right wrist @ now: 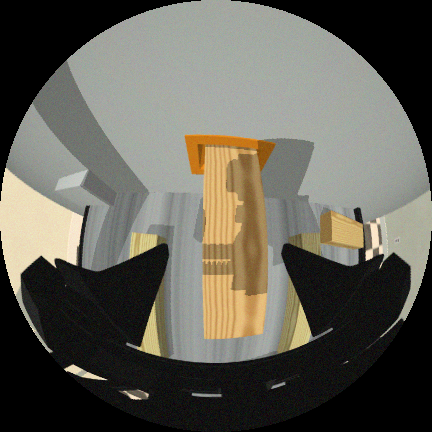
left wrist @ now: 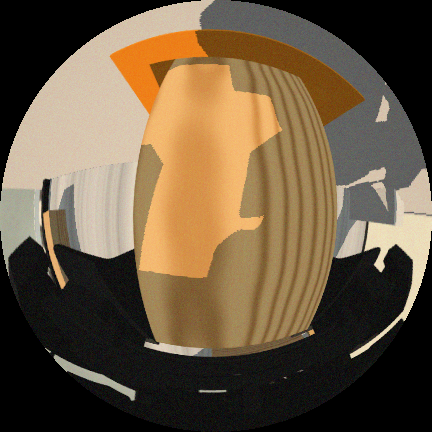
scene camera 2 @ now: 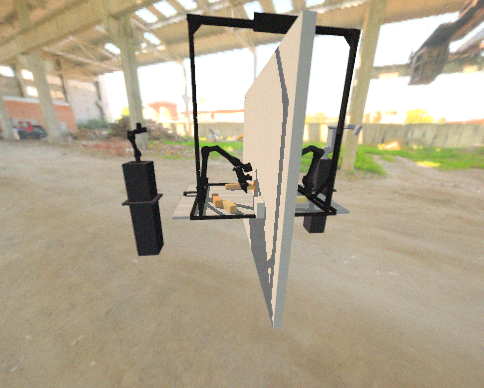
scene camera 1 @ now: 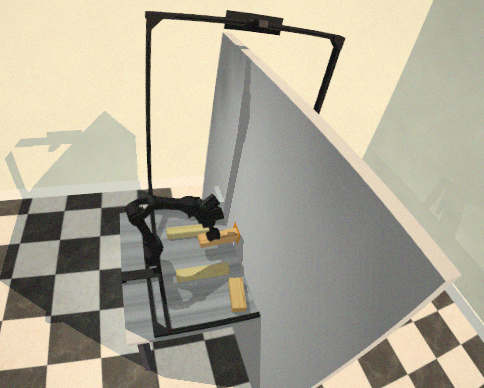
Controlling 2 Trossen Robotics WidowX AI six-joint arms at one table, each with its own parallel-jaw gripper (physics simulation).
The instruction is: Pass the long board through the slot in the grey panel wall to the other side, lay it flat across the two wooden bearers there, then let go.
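Frame: origin at the left arm's base, x left, y down, z back, level; centimetres.
Seen in the pictures: left gripper, fingertip midpoint: point(scene camera 2: 246, 192); right gripper, fingertip midpoint: point(right wrist: 227, 250); right arm's base, origin of the base link: point(scene camera 2: 307, 193) point(scene camera 1: 152, 260).
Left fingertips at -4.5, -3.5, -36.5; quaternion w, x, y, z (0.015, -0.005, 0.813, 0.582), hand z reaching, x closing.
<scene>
Pixels of each thing's top centre, then the offset from my left fingertips to it, as dx, dy, dz. "spot": a spot on its surface instead.
- long board, middle of its top: point(right wrist: 233, 163) point(scene camera 1: 233, 231) +0.6, -6.7, -14.1
- orange-framed slot, surface spot: point(left wrist: 225, 42) spot: +1.1, -7.8, -6.6
- bearer, middle of its top: point(right wrist: 308, 305) point(scene camera 1: 203, 269) +15.2, +1.0, -32.1
- loose wooden block, middle of its top: point(right wrist: 350, 230) point(scene camera 1: 237, 292) +29.9, +1.6, -19.1
- paler, middle of its top: point(scene camera 2: 229, 202) -22.4, +0.4, +15.0
The long board point(scene camera 1: 204, 241) point(scene camera 2: 232, 186) point(left wrist: 200, 175) point(right wrist: 217, 305) passes through the orange-framed slot point(left wrist: 225, 42) point(right wrist: 225, 140) in the grey panel wall point(scene camera 1: 320, 210) point(scene camera 2: 265, 125) point(right wrist: 225, 80). It is raised, lengthwise between two pale bearers, one point(scene camera 1: 182, 232) point(right wrist: 159, 320) on each side; the other bearer point(scene camera 1: 202, 272) point(right wrist: 290, 325) runs parallel. My left gripper point(scene camera 2: 245, 187) is shut on the board on the far side; its fingertips are hidden behind the board in the left wrist view. My right gripper point(scene camera 1: 213, 233) point(right wrist: 227, 250) is open above the board, fingers spread to both sides.
A loose wooden block point(scene camera 1: 238, 295) point(right wrist: 342, 231) lies near the wall on the bearer side. Two blocks, one orange point(scene camera 2: 216, 201) and one paler point(scene camera 2: 229, 206), lie on the left arm's side. Grey wall feet point(scene camera 2: 260, 209) point(right wrist: 72, 181) and a black overhead frame point(scene camera 1: 148, 100) point(scene camera 2: 194, 100) stand around.
</scene>
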